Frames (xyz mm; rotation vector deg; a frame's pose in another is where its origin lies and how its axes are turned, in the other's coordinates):
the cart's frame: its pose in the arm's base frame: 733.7 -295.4 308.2 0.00 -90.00 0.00
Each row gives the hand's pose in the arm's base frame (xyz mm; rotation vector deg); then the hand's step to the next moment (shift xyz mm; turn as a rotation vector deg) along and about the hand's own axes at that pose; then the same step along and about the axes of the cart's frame.
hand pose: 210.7 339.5 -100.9 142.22 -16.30 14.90
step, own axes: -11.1 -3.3 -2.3 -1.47 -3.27 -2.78
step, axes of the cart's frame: -2.8 5.5 10.0 -0.01 4.45 0.88
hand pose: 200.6 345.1 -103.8 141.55 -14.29 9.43
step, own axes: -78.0 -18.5 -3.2 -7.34 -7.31 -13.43
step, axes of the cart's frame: -22.4 27.1 72.1 4.93 14.95 6.32
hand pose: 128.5 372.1 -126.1 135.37 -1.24 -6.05
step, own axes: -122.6 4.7 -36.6 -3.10 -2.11 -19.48
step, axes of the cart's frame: 37.9 28.0 119.1 12.57 15.27 1.51
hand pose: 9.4 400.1 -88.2 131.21 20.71 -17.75
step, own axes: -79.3 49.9 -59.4 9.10 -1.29 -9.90
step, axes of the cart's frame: 99.2 -1.6 49.7 2.71 9.62 -9.08
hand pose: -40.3 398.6 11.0 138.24 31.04 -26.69
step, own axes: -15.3 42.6 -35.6 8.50 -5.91 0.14
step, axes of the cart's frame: 54.3 -12.5 -14.4 -6.80 6.46 -4.38
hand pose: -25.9 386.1 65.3 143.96 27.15 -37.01
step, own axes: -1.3 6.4 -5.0 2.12 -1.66 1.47
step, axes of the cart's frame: 6.9 -2.8 -3.5 -2.86 0.98 -0.51
